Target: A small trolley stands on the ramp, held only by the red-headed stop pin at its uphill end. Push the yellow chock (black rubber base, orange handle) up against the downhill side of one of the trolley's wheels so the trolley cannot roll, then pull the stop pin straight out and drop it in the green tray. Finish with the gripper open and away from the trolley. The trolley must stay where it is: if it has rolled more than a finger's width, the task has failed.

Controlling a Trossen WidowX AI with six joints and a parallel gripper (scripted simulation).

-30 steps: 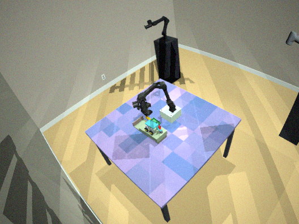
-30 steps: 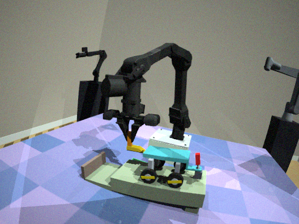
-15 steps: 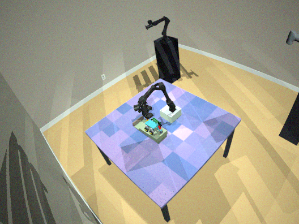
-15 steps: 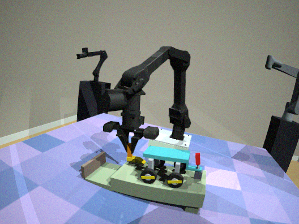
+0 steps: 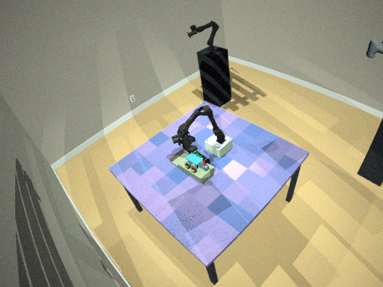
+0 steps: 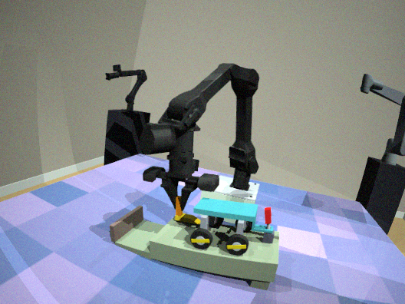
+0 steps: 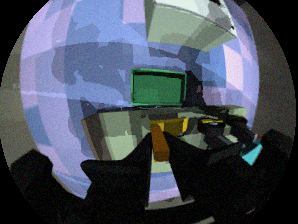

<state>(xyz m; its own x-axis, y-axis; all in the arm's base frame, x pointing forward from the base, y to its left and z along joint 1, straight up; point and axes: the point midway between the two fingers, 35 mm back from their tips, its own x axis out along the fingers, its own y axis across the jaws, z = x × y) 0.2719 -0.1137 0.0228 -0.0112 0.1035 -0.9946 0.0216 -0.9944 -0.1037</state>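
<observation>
My gripper tip is 3 cm short of the red-headed stop pin, 23 cm to the right of it and 4 cm below it. The rest, counted from my gripper tip: yellow chock (2 cm to the left, 1 cm below); trolley (5 cm ahead, 13 cm to the left, 2 cm above); pale green ramp (5 cm ahead, 13 cm to the left, 4 cm below).
</observation>
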